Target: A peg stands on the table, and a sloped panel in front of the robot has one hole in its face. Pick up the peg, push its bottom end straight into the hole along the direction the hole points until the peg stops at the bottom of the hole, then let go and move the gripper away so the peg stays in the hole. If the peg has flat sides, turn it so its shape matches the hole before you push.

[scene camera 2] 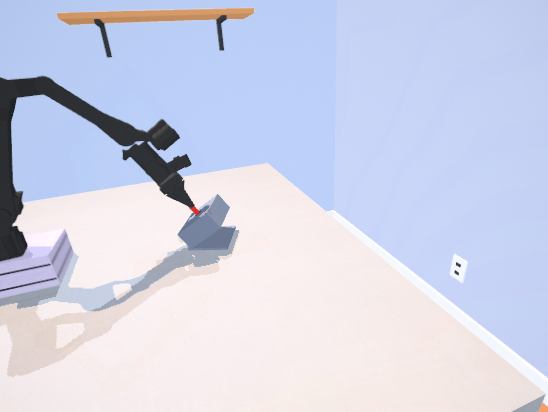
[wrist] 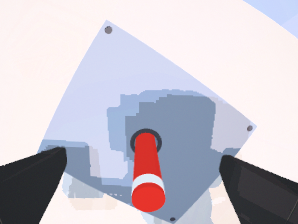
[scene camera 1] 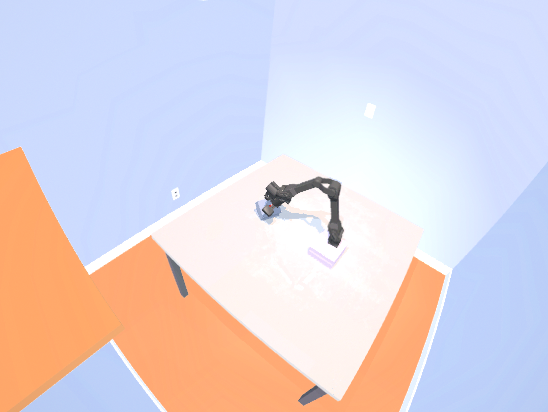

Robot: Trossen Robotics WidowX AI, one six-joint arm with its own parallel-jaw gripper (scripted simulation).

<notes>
My gripper (scene camera 2: 192,205) is open and holds nothing. Further things: a red round peg (wrist: 148,192) and a sloped panel (scene camera 2: 197,228).
My gripper is seen too in the wrist view (wrist: 144,160). The sloped panel shows as well in the wrist view (wrist: 121,85).
</notes>
